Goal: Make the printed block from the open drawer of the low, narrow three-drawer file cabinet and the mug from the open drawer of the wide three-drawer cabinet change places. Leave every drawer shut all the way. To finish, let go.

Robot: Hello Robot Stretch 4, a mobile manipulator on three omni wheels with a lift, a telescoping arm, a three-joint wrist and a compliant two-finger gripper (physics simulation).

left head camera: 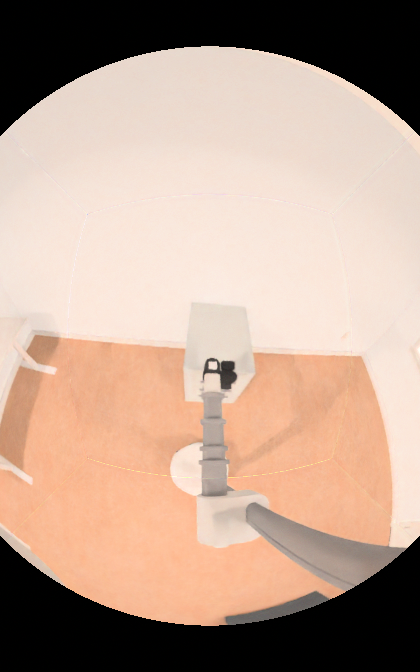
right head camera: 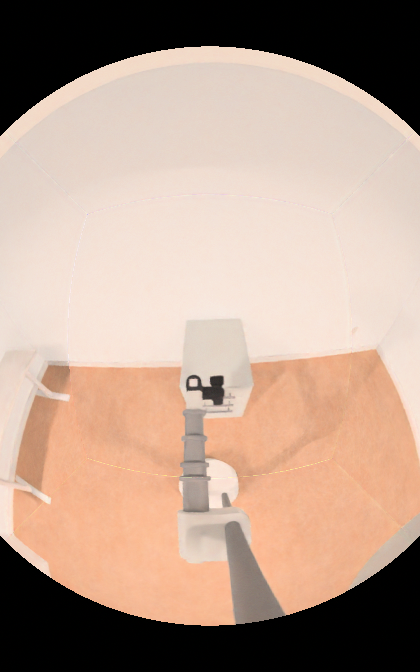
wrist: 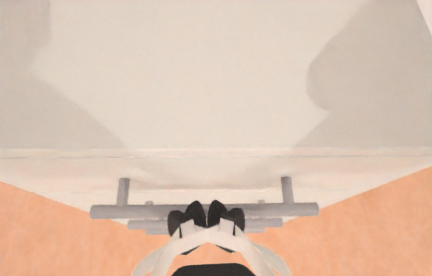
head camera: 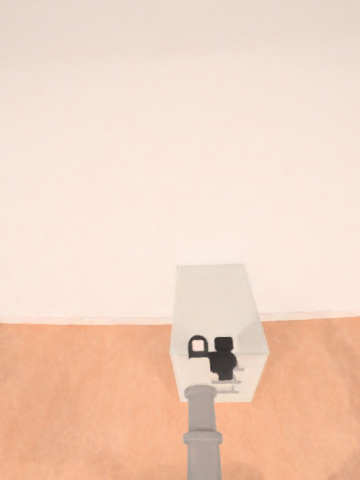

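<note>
A pale grey three-drawer cabinet [head camera: 215, 305] [left head camera: 217, 325] [right head camera: 215, 345] [wrist: 200, 75] stands against the far wall. Its drawer fronts look flush, with no drawer standing out. In the wrist view its top bar handle [wrist: 150, 210] runs across the view, with the lower handles showing beneath it. My gripper [wrist: 206, 217] is shut, its dark fingertips together with nothing seen between them. The tips overlap the middle of the top handle in the wrist view; whether they touch it I cannot tell. In the head views the black wrist parts hide the fingertips. The printed block and the mug do not show.
My extended arm [head camera: 201, 415] [left head camera: 213, 430] [right head camera: 194, 450] reaches to the cabinet's front. The round white base [left head camera: 185, 470] [right head camera: 227, 482] is below it. A white piece of furniture with splayed legs [left head camera: 40, 369] [right head camera: 52, 396] stands at the left wall.
</note>
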